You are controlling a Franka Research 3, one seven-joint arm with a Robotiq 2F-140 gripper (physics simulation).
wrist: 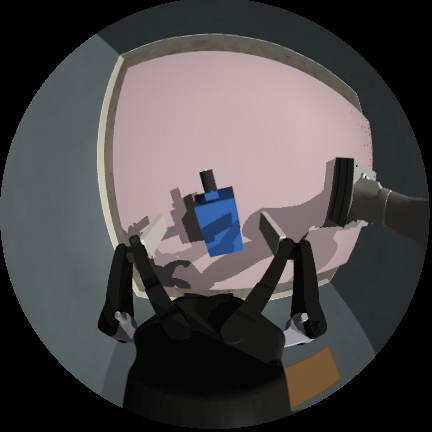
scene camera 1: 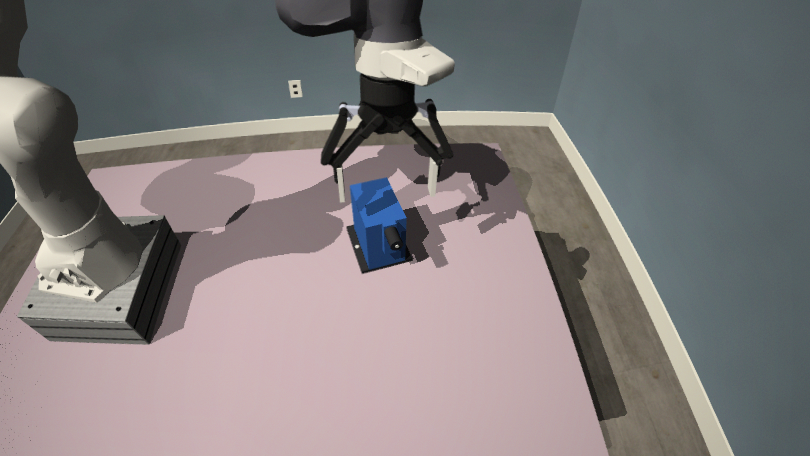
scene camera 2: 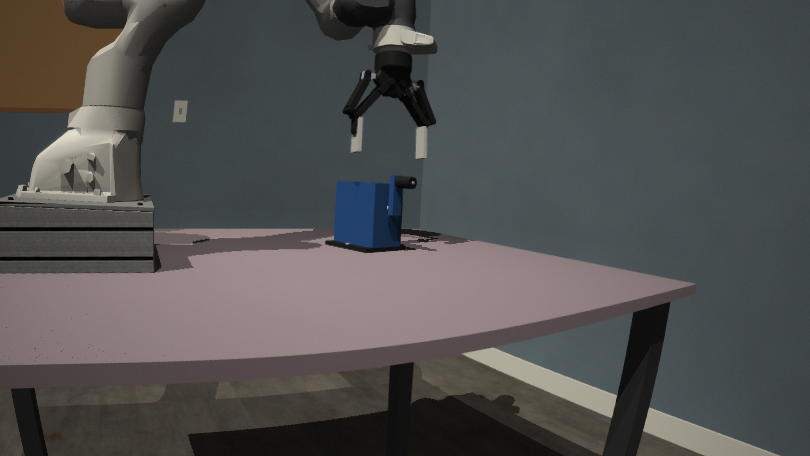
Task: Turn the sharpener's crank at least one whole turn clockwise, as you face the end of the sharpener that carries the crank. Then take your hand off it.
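The sharpener is a blue box (scene camera 1: 380,210) (scene camera 2: 357,215) (wrist: 218,225) standing upright on a thin black base plate (scene camera 1: 357,256) (scene camera 2: 344,245). Its crank has a blue arm (scene camera 2: 395,196) pointing straight up on the end face, with a black knob (scene camera 1: 392,237) (scene camera 2: 406,182) (wrist: 207,180) sticking outward at the arm's top. My gripper (scene camera 1: 387,197) (scene camera 2: 388,154) (wrist: 211,221) points down and is wide open and empty. In scene camera 2 its pale fingertips are above the box's top, apart from the sharpener. In the wrist view the box lies between the two fingers and the knob beyond them.
The sharpener stands on a pink table (scene camera 1: 340,351) (scene camera 2: 283,317) (wrist: 225,110). The arm's grey mounting block (scene camera 1: 85,325) (scene camera 2: 79,243) (wrist: 342,192) is on the left in both scene views. A blue-grey wall (scene camera 1: 708,169) (scene camera 2: 566,141) rises on the right beyond the table's edge.
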